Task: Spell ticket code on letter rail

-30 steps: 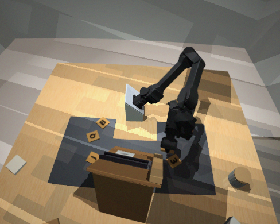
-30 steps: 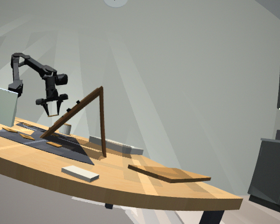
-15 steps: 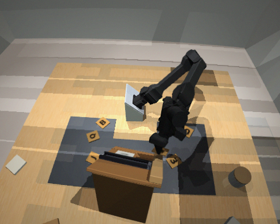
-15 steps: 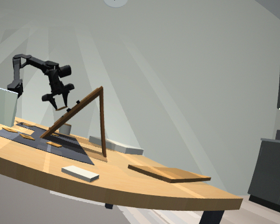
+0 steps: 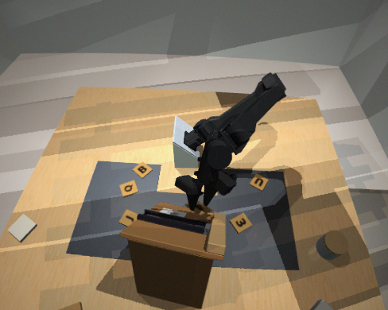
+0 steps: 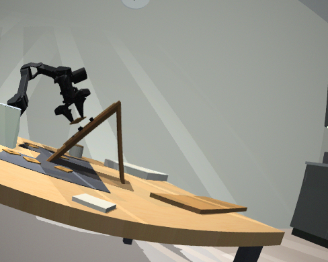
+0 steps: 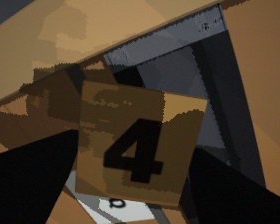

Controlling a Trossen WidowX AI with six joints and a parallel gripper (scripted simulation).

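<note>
My gripper tip is 90 mm above the white ticket, 80 mm to the left of it and 20 mm past it. Also, from my gripper tip: tile marked 4: right at my gripper tip; q tile: 270 mm to the right, 180 mm below, 150 mm behind; dark mat: 180 mm below, 110 mm behind, 50 mm to the right.
</note>
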